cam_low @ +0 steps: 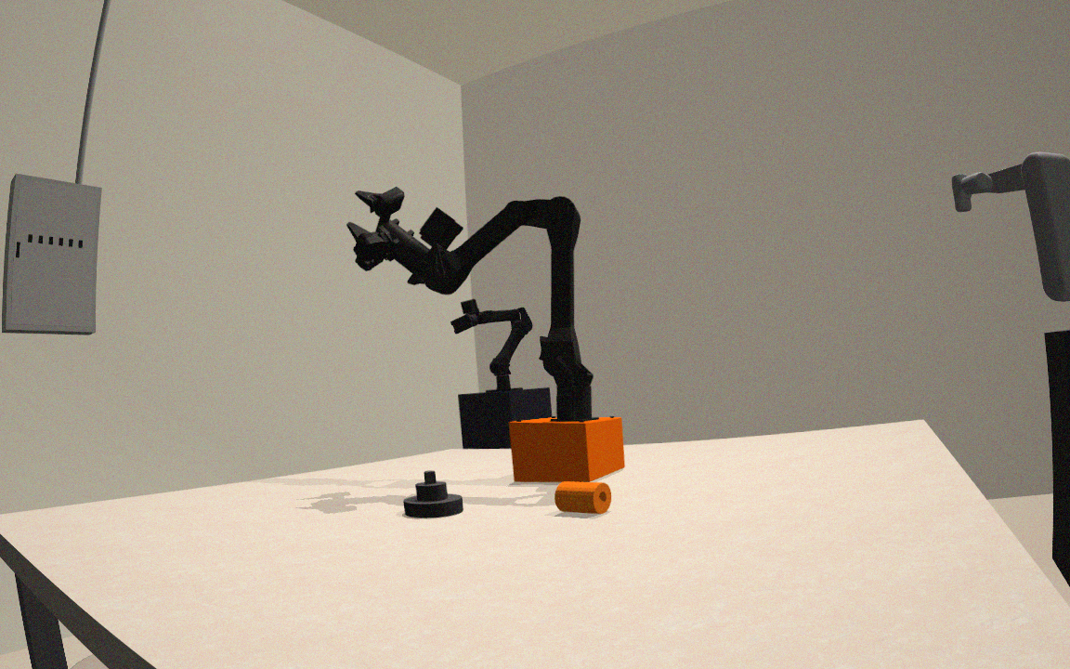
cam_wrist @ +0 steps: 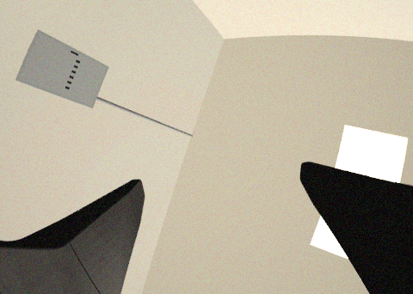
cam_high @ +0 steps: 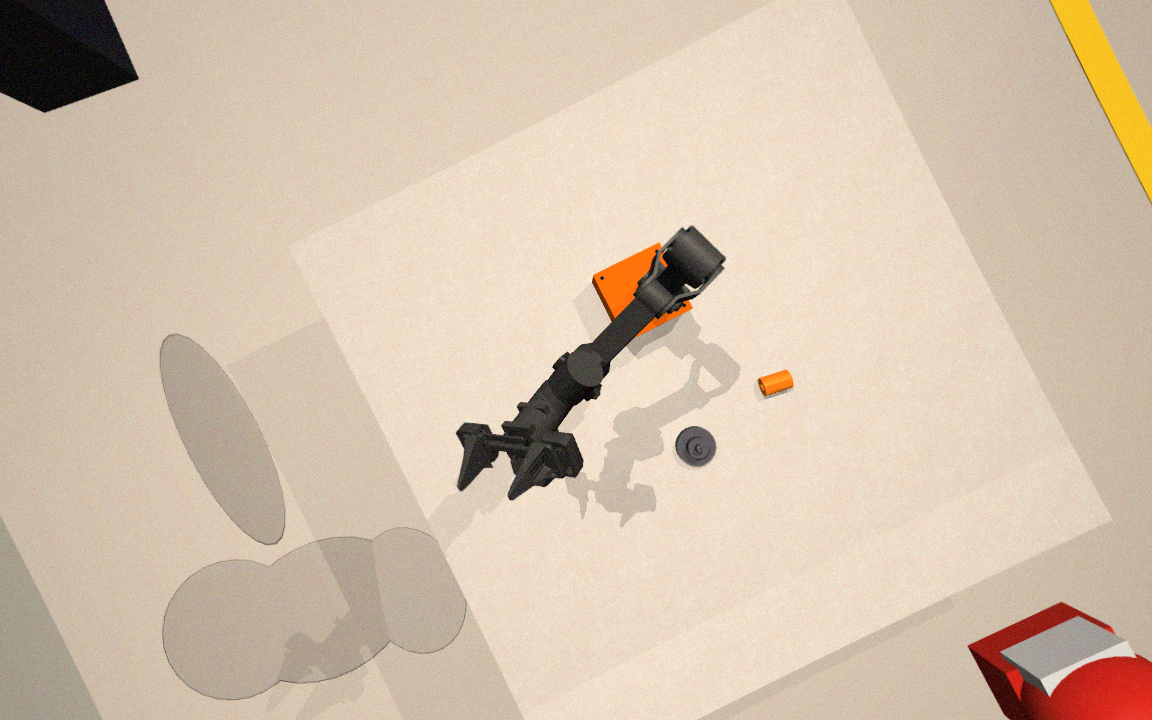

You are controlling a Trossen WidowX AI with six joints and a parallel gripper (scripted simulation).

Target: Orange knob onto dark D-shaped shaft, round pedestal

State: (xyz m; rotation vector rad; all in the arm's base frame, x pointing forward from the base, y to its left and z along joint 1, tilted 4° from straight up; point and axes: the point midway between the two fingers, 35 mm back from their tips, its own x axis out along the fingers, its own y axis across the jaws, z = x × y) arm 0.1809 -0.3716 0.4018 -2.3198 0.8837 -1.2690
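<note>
Now: the orange knob 550 mm to the left of my gripper tip, 530 mm below it and 90 mm ahead of it. Round my gripper tip: dark round pedestal (520 mm below, 340 mm to the left, 150 mm ahead).
</note>
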